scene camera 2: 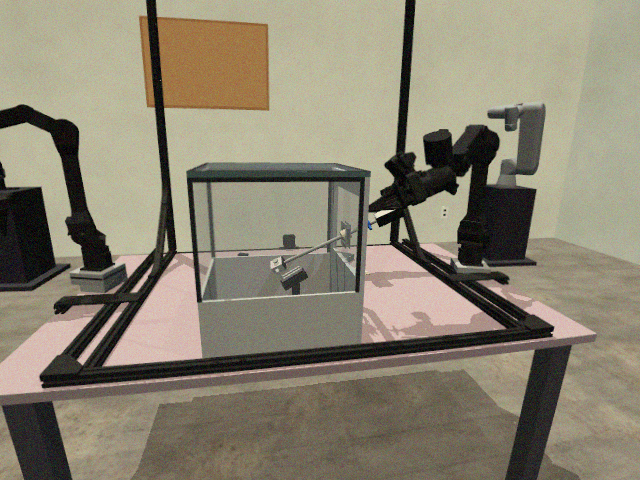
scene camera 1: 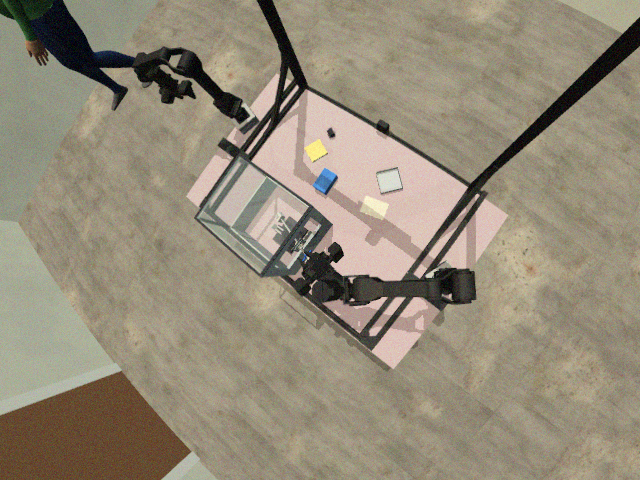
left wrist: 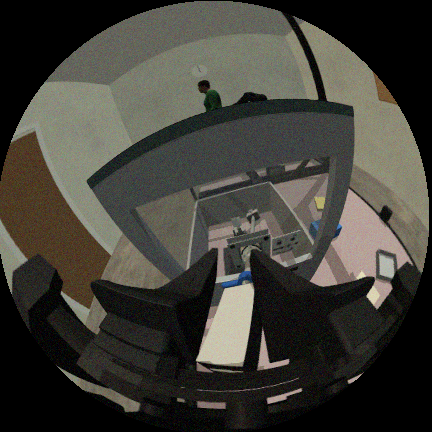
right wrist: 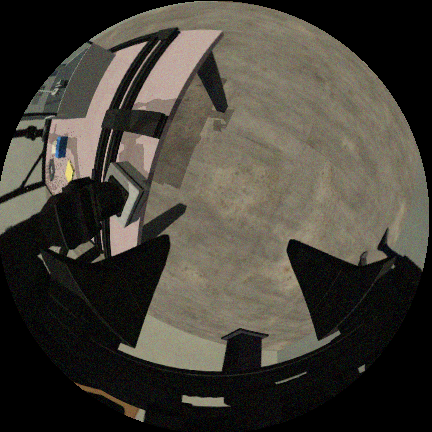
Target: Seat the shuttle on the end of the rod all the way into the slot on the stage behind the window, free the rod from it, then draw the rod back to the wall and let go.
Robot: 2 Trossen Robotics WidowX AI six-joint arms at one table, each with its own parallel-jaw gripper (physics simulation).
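Places are measured from the left arm's base along level axes (x left, y back, z up), in millimetres.
Pixels of known places: left gripper, between the fingertips: [scene camera 1: 301,255] [left wrist: 233,253]; right gripper, between the fingertips: [scene camera 1: 189,98] [right wrist: 231,243]; left arm's base, origin of its link: [scene camera 2: 470,262] [scene camera 1: 443,279] [right wrist: 42,132]; right arm's base, origin of its link: [scene camera 2: 98,267] [scene camera 1: 241,115] [right wrist: 114,195].
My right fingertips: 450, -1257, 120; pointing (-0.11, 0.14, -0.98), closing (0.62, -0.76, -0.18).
For each thing: its top centre in the pictures, then the offset to it from my right fingertips, as dx, dy, dz. "spot": a spot on its surface instead.
- rod's pale handle, centre of its top: [left wrist: 229,323] [scene camera 2: 389,203] -105, +972, +115
- blue collar, a spot on its surface: [left wrist: 245,277] [scene camera 2: 369,221] spot: -99, +929, +75
- small pale shuttle, centre of its top: [left wrist: 252,209] [scene camera 2: 278,257] -70, +730, -13
- glass box, a spot on its surface: [scene camera 2: 279,172] spot: +84, +777, +189
- blue block, centre of its top: [left wrist: 326,224] [scene camera 1: 324,180] [right wrist: 57,146] -289, +677, -119
- yellow square, a spot on its surface: [scene camera 1: 315,150] spot: -331, +529, -148
- pale yellow sheet, centre of its top: [left wrist: 364,290] [scene camera 1: 374,207] -391, +880, -156
- grey tray, centre of its top: [left wrist: 388,263] [scene camera 1: 389,179] [right wrist: 49,169] -505, +823, -139
- small black piece, a spot on its surface: [scene camera 1: 331,132] spot: -430, +510, -133
My left gripper [scene camera 2: 371,208] [left wrist: 233,253] is shut on the rod's pale handle [scene camera 2: 385,217] [left wrist: 227,325], outside the glass box. The rod [scene camera 2: 315,246] has a blue collar [scene camera 2: 369,225] [left wrist: 245,277] and slants down through the port in the box wall [scene camera 2: 345,234]. The small pale shuttle [scene camera 2: 278,264] [left wrist: 252,215] is at the rod's inner end. In scene camera 2 it is just above and left of the tilted grey stage [scene camera 2: 293,277], out of the slot; whether they touch is unclear. My right gripper [right wrist: 231,243] is open and empty, off the table over the floor.
The glass box [scene camera 1: 232,253] [scene camera 2: 279,172] has a dark frame. On the pink table lie a blue block [scene camera 1: 325,180], a yellow square [scene camera 1: 315,150], a pale yellow sheet [scene camera 1: 374,207], a grey tray [scene camera 1: 389,180] and a small black piece [scene camera 1: 331,132]. Black posts and rails surround the table.
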